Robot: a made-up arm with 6 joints. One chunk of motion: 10 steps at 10 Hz.
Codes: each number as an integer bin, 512 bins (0 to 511) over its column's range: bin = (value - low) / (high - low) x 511, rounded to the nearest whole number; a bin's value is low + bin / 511 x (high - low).
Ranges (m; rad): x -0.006..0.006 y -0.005..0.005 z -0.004..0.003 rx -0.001..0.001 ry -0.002..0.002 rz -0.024..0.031
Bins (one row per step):
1: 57 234 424 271 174 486
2: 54 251 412 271 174 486
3: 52 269 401 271 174 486
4: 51 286 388 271 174 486
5: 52 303 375 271 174 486
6: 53 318 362 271 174 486
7: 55 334 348 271 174 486
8: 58 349 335 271 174 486
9: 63 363 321 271 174 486
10: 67 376 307 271 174 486
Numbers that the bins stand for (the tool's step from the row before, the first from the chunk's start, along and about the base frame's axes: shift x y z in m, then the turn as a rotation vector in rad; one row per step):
1: -0.00466 -0.00042 0.00181 0.00006 -0.00064 0.02831
2: -0.00473 -0.00009 0.00164 0.00006 -0.00064 0.02831
3: -0.00478 0.00026 0.00149 0.00006 -0.00064 0.02831
4: -0.00480 0.00060 0.00132 0.00006 -0.00064 0.02831
5: -0.00478 0.00093 0.00114 0.00006 -0.00064 0.02831
6: -0.00476 0.00122 0.00096 0.00006 -0.00064 0.02831
7: -0.00471 0.00154 0.00077 0.00006 -0.00064 0.02831
8: -0.00464 0.00183 0.00059 0.00006 -0.00064 0.02831
9: -0.00452 0.00210 0.00040 0.00006 -0.00064 0.02831
10: -0.00443 0.00236 0.00021 0.00006 -0.00064 0.02831

